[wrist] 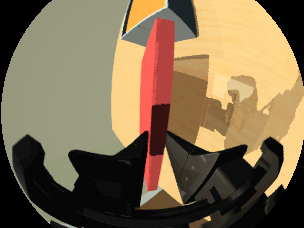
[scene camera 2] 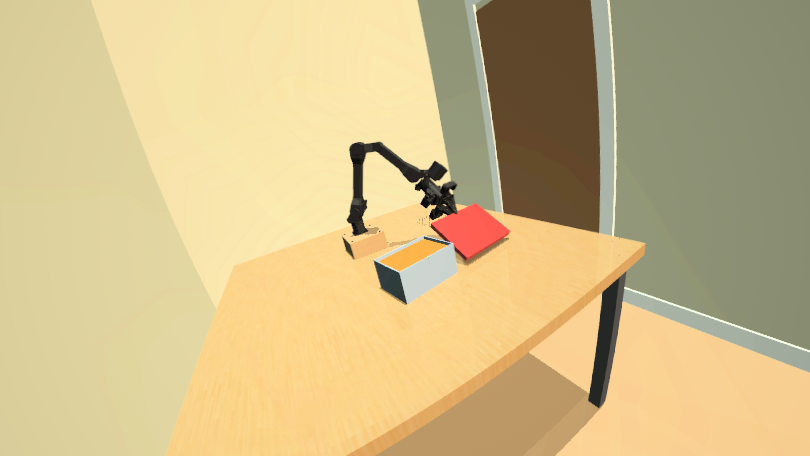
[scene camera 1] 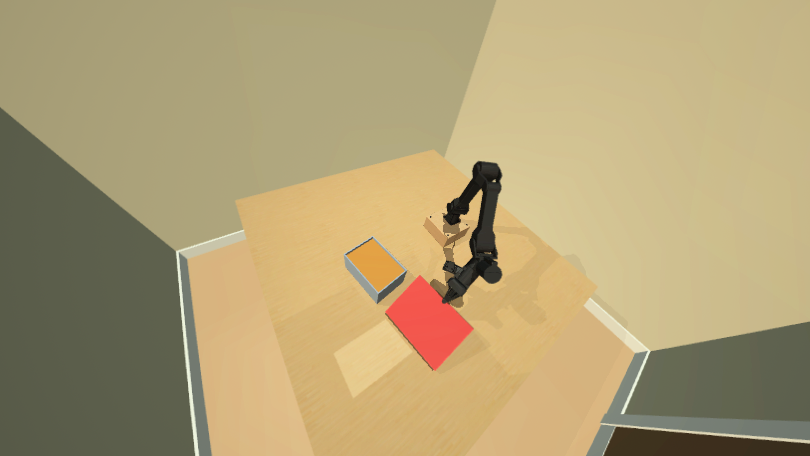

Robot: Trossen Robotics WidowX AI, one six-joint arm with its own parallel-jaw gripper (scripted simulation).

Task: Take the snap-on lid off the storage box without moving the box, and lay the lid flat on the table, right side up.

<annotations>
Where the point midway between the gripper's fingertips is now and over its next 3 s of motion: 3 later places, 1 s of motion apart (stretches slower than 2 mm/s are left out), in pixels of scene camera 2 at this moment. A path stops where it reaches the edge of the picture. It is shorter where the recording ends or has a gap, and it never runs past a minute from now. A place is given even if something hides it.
The gripper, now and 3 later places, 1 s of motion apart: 456, 215; 457, 220; 459, 222; 459, 227
</annotations>
